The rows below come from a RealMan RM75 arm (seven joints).
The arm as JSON. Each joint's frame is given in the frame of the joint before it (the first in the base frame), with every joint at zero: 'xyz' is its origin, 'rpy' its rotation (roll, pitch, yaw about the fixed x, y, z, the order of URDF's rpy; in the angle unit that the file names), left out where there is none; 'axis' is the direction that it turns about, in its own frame. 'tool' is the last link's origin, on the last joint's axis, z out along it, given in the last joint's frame.
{
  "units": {
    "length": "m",
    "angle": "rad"
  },
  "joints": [
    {
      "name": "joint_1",
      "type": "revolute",
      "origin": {
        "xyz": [
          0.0,
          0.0,
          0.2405
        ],
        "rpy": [
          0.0,
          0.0,
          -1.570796
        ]
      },
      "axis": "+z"
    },
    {
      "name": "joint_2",
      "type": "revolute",
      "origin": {
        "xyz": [
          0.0,
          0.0,
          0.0
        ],
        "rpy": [
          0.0,
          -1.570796,
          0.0
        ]
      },
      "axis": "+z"
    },
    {
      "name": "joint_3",
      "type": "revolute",
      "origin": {
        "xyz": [
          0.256,
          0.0,
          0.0
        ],
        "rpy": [
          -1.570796,
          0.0,
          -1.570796
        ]
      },
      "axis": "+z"
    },
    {
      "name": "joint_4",
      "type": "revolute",
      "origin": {
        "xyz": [
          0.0,
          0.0,
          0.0
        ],
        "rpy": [
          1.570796,
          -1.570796,
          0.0
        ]
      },
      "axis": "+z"
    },
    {
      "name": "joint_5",
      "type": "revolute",
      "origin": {
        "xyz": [
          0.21,
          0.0,
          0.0
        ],
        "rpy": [
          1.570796,
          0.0,
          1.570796
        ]
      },
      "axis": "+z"
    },
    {
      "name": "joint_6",
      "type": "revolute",
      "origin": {
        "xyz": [
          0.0,
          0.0,
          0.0
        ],
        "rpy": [
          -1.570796,
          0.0,
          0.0
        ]
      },
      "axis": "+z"
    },
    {
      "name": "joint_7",
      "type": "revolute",
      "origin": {
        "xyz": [
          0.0,
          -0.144,
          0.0
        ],
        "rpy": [
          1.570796,
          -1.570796,
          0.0
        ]
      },
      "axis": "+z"
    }
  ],
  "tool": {
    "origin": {
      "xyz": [
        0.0,
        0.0,
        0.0
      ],
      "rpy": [
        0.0,
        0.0,
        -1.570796
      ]
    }
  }
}
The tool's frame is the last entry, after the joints.
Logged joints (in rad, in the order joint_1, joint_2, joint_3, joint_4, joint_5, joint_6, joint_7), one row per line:
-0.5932, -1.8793, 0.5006, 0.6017, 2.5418, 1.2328, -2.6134
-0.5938, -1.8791, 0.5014, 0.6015, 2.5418, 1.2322, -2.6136
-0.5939, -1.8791, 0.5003, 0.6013, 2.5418, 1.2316, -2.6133
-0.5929, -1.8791, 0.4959, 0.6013, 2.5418, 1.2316, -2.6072
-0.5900, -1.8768, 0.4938, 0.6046, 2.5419, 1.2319, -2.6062
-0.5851, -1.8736, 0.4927, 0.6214, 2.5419, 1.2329, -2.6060
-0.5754, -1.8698, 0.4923, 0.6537, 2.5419, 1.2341, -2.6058
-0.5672, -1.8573, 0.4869, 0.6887, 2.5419, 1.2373, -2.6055
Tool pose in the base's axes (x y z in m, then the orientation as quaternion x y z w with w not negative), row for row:
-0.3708, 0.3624, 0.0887, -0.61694, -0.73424, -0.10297, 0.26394
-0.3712, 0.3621, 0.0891, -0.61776, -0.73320, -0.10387, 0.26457
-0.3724, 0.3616, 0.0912, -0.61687, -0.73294, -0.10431, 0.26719
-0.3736, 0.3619, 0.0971, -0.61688, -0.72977, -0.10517, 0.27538
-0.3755, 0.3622, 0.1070, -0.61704, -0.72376, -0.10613, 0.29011
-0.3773, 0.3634, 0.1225, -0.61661, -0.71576, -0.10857, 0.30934
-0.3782, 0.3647, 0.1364, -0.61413, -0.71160, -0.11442, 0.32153
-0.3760, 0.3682, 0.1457, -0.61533, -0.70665, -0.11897, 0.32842
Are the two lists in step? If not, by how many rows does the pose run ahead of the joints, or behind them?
The pose runs 2 rows ahead of the joints: the pose in row i belongs to the joints in row i + 2.
